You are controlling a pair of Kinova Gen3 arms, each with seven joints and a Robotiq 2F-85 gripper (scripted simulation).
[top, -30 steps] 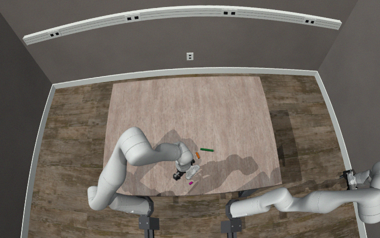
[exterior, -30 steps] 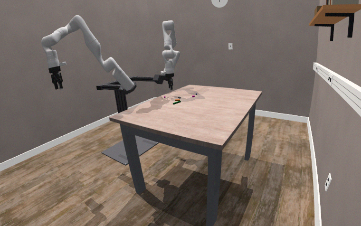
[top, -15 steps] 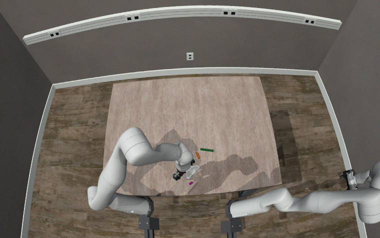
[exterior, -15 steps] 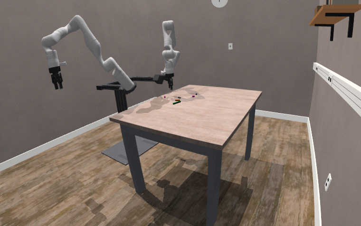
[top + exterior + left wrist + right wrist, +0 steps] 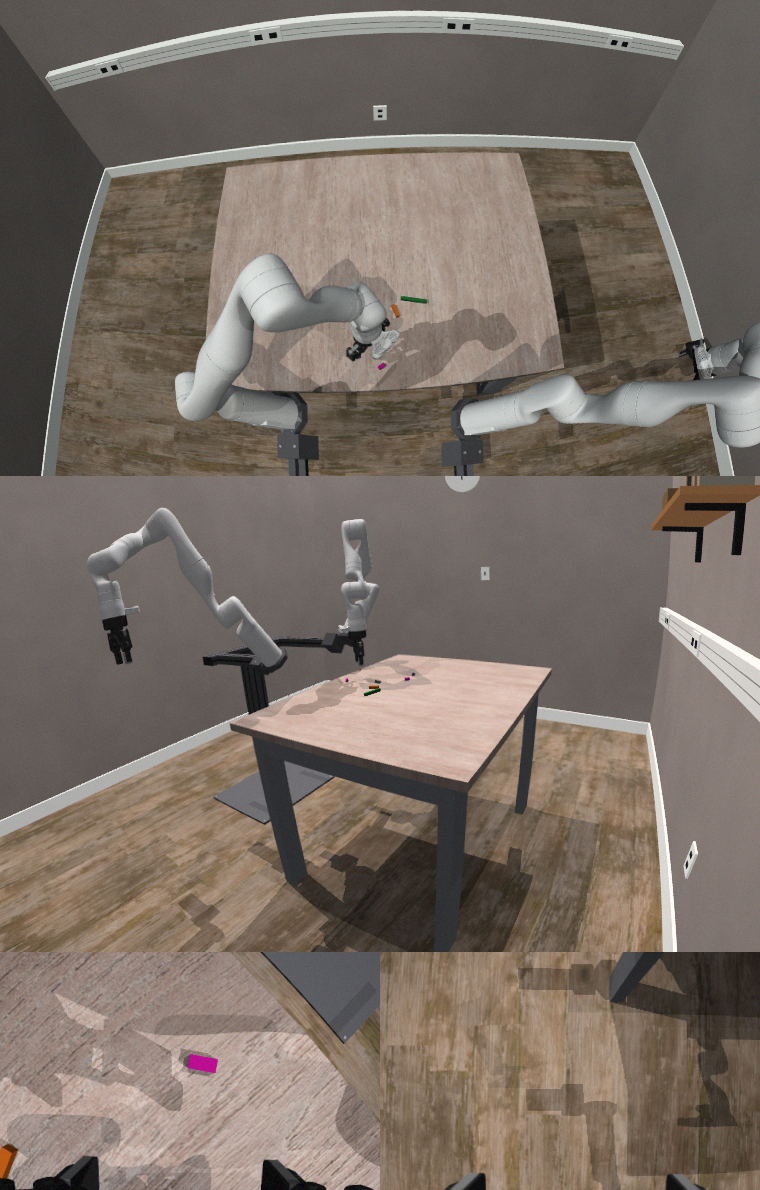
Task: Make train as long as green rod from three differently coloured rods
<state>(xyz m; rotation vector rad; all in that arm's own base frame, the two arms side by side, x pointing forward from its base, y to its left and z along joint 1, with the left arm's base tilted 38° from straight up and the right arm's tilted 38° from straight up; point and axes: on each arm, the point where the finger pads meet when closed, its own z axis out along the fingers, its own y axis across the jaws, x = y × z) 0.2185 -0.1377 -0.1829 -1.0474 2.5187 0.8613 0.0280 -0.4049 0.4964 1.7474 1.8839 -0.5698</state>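
The blue rod is 170 mm to the left of my left hand, 160 mm ahead of it and 80 mm below it. From my left hand the other things lie so: magenta rod (180 mm ahead, 90 mm to the left, 80 mm below); then orange rod (130 mm ahead, 80 mm below, 70 mm to the right); then grey rod (90 mm ahead, 80 mm below).
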